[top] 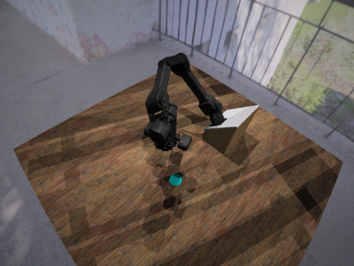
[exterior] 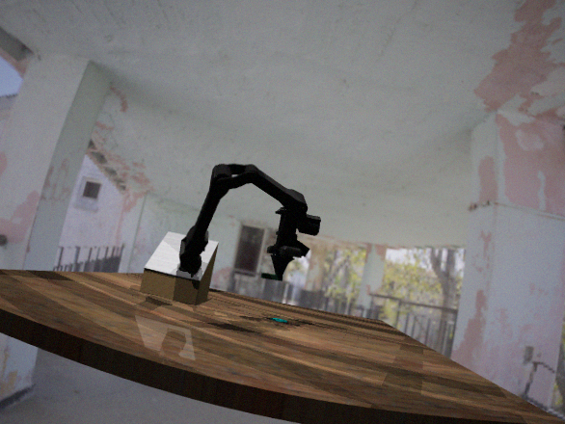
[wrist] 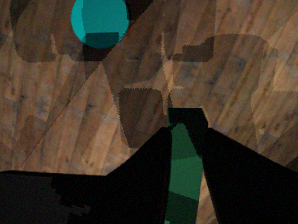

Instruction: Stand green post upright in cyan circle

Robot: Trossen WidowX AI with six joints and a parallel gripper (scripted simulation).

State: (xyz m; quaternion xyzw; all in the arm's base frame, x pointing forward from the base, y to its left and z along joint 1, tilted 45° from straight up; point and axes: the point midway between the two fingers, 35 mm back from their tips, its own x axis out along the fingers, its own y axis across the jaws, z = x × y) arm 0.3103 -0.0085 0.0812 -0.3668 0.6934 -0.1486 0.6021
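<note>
My gripper tip is now 2 cm past the green post and 1 cm to the left of it. Also, from my gripper tip: cyan circle 3 cm ahead, 9 cm to the left, 15 cm below.
</note>
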